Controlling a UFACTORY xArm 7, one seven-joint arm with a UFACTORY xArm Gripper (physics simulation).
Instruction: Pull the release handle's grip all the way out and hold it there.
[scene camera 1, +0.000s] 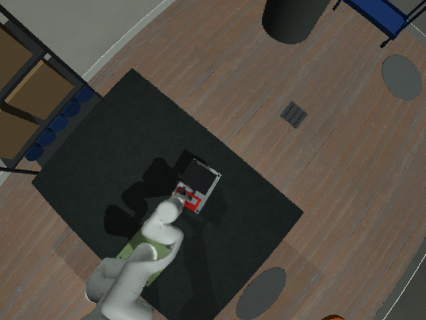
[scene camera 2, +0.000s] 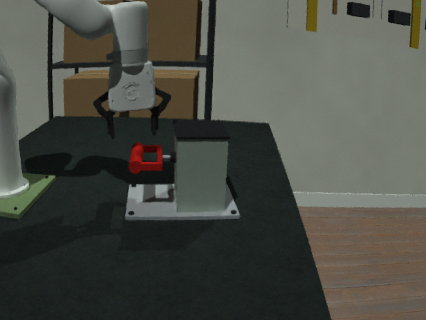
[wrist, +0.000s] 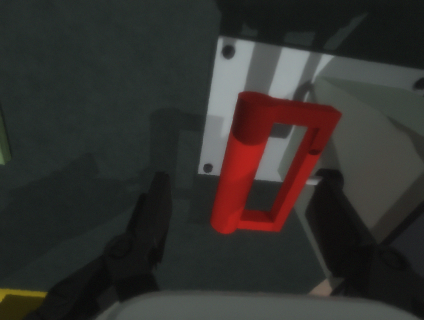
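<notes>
Through scene camera 2 I can see my gripper (scene camera 2: 133, 135), together with a red release handle grip (scene camera 2: 136, 165). The wrist view gives me the grip again (wrist: 255, 113), and there I also see a base plate (wrist: 240, 65).
</notes>
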